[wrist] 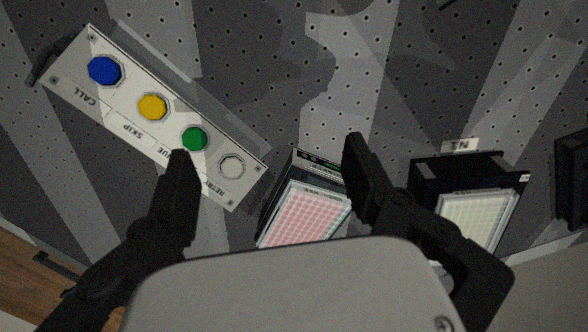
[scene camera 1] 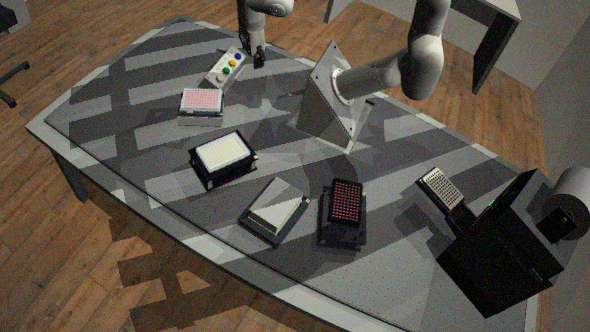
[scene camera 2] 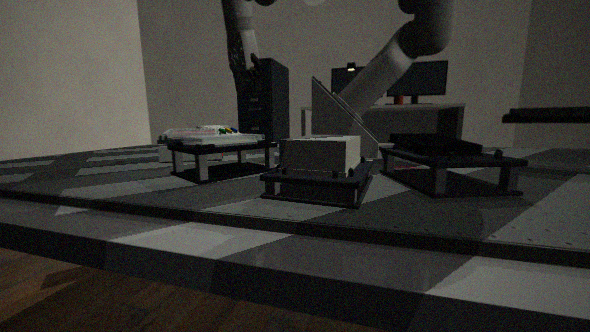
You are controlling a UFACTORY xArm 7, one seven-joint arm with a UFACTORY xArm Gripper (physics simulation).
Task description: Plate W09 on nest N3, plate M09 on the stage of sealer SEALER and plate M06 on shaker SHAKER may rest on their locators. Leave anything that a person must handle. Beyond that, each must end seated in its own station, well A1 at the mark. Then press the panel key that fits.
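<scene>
My gripper [scene camera 1: 258, 57] [wrist: 270, 158] is open and empty, above the table beside the button panel [scene camera 1: 218, 70] [wrist: 172, 115]. The panel has blue, yellow, green and pale buttons; one finger partly covers a label. The pink plate [scene camera 1: 201, 100] [wrist: 306, 215] lies on the shaker [scene camera 1: 200, 121] [wrist: 312, 162], its lower part hidden in the wrist view. A dark plate with red wells [scene camera 1: 346, 201] [scene camera 2: 435, 145] lies toward the back of a black nest [scene camera 1: 342, 235] [scene camera 2: 510, 161] and looks tilted in scene camera 2. A pale plate [scene camera 1: 442, 188] sits on the stage of the black sealer [scene camera 1: 495, 260]. Plate labels and A1 corners are unreadable.
A cream plate [scene camera 1: 222, 151] [wrist: 477, 215] lies on nest N1 [scene camera 1: 212, 181] [wrist: 417, 187]. A pale block [scene camera 1: 276, 207] [scene camera 2: 320, 155] rests on another low black nest [scene camera 1: 275, 240] [scene camera 2: 310, 180]. The arm's slanted mount [scene camera 1: 325, 115] stands at the back; a white roll [scene camera 1: 575, 185] is by the sealer.
</scene>
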